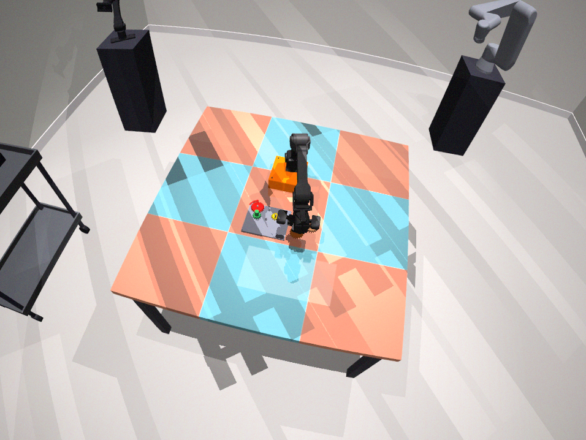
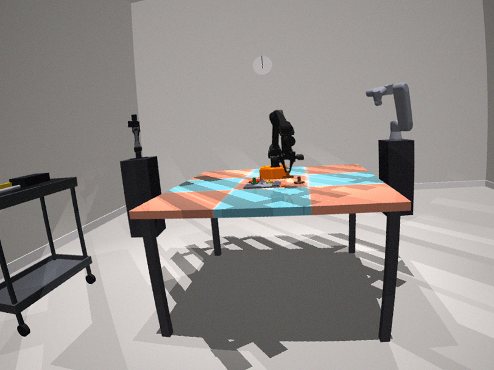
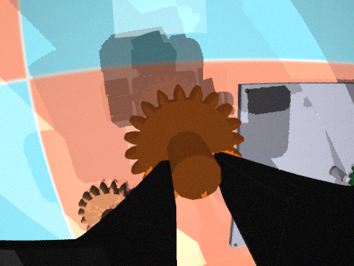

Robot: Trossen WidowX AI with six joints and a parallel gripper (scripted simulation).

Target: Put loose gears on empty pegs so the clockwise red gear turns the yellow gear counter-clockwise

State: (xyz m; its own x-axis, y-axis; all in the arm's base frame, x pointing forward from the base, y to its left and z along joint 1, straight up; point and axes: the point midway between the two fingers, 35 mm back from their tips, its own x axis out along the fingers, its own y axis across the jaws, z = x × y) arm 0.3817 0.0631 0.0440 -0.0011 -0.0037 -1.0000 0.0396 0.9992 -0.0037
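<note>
My gripper tip is now 9 cm past the green gear, 20 cm to the left of it and 5 cm above it. Round my gripper tip: brown gear (7 cm behind, 7 cm to the left, 6 cm below); then orange gear (1 cm below); then yellow gear (10 cm behind, 11 cm to the right, 6 cm below).
</note>
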